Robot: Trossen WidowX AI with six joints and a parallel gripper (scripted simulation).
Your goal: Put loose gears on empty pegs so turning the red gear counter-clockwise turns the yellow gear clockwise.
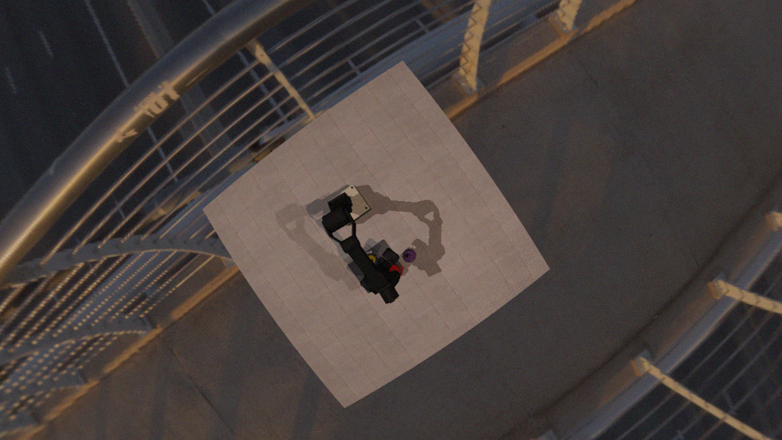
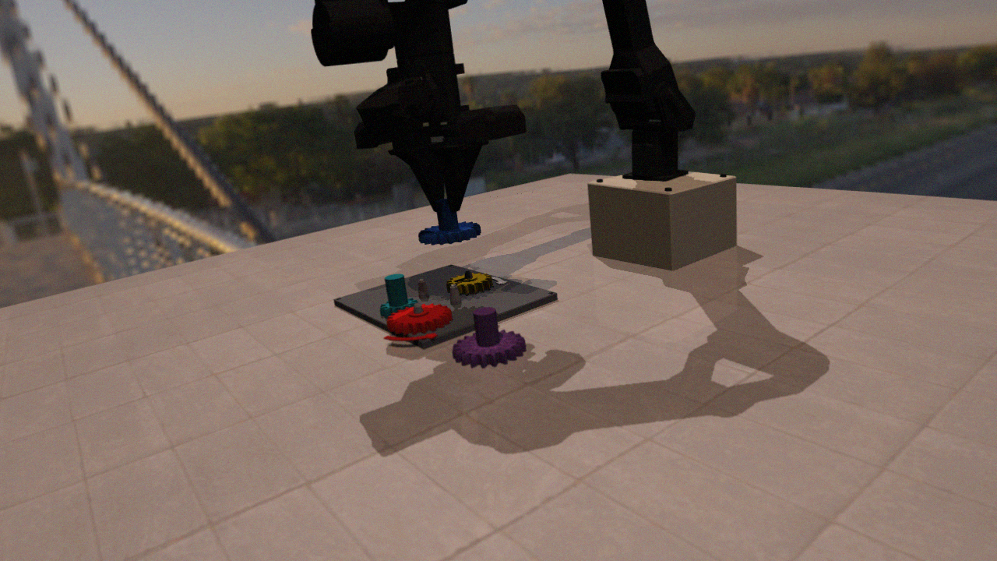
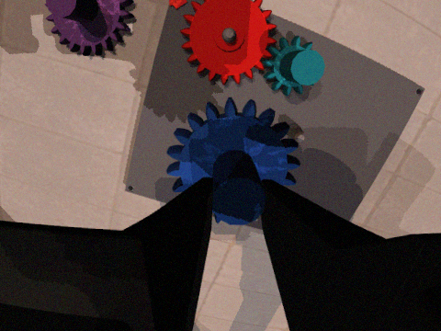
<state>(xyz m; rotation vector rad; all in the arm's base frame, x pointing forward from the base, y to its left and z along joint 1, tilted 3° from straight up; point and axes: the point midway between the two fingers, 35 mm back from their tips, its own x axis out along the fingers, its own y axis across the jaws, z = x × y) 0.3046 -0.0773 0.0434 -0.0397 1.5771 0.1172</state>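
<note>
My gripper tip is now 50 mm short of the teal gear, 40 mm to the left of it and 80 mm above it. Round my gripper tip: blue gear (10 mm below); red gear (70 mm ahead, 10 mm to the left, 90 mm below); yellow gear (40 mm behind, 30 mm to the right, 90 mm below).
</note>
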